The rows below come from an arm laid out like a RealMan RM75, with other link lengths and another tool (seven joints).
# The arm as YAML. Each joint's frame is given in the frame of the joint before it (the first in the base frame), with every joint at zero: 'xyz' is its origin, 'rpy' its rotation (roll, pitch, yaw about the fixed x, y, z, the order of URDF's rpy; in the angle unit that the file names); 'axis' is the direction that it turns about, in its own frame. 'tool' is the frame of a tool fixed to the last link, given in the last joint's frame.
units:
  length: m
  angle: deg
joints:
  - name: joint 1
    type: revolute
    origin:
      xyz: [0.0, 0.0, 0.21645]
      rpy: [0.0, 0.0, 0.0]
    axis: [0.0, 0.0, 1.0]
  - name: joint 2
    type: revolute
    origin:
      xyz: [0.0, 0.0, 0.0]
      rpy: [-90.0, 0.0, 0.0]
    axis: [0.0, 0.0, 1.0]
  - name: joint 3
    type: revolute
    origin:
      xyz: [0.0, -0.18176, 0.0]
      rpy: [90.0, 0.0, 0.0]
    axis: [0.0, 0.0, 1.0]
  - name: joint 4
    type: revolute
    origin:
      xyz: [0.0, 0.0, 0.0]
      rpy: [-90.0, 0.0, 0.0]
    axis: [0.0, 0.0, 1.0]
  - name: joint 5
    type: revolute
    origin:
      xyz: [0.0, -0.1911, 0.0]
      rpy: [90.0, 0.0, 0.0]
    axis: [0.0, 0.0, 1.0]
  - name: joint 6
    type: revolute
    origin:
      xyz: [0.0, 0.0, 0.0]
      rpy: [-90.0, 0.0, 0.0]
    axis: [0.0, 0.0, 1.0]
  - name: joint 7
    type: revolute
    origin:
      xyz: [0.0, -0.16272, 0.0]
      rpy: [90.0, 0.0, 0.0]
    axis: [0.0, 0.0, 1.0]
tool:
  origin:
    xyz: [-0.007, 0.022, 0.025]
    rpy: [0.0, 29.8, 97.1]
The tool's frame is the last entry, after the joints.
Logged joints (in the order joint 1, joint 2, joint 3, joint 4, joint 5, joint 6, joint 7), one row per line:
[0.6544, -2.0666, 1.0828, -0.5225, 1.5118, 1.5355, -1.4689]
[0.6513, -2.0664, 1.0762, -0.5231, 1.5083, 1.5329, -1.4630]
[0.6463, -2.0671, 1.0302, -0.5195, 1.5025, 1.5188, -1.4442]
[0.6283, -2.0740, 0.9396, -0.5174, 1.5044, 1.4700, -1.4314]
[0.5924, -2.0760, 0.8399, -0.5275, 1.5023, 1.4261, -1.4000]
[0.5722, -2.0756, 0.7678, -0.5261, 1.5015, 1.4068, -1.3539]
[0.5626, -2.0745, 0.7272, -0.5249, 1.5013, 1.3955, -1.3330]
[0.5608, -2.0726, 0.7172, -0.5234, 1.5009, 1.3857, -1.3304]
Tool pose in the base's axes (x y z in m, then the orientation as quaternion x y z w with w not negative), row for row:
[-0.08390, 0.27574, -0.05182, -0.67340, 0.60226, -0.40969, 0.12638]
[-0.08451, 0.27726, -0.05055, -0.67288, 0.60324, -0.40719, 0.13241]
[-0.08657, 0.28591, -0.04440, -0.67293, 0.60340, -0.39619, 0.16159]
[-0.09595, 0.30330, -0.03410, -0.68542, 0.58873, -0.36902, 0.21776]
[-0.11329, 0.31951, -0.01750, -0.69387, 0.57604, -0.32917, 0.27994]
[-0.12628, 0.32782, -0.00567, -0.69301, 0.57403, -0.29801, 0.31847]
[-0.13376, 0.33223, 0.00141, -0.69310, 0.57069, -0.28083, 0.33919]
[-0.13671, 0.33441, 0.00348, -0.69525, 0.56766, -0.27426, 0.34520]
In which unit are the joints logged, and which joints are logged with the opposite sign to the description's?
The joints are logged in radians. Opposite sign: joint 1, joint 4.
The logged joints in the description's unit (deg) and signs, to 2 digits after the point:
[-37.49, -118.41, 62.04, 29.94, 86.62, 87.98, -84.16]
[-37.32, -118.40, 61.66, 29.97, 86.42, 87.83, -83.82]
[-37.03, -118.44, 59.03, 29.77, 86.09, 87.02, -82.75]
[-36.00, -118.83, 53.84, 29.64, 86.20, 84.22, -82.01]
[-33.94, -118.95, 48.12, 30.22, 86.08, 81.71, -80.21]
[-32.78, -118.92, 43.99, 30.14, 86.03, 80.60, -77.57]
[-32.23, -118.86, 41.67, 30.07, 86.02, 79.96, -76.38]
[-32.13, -118.75, 41.09, 29.99, 86.00, 79.39, -76.23]

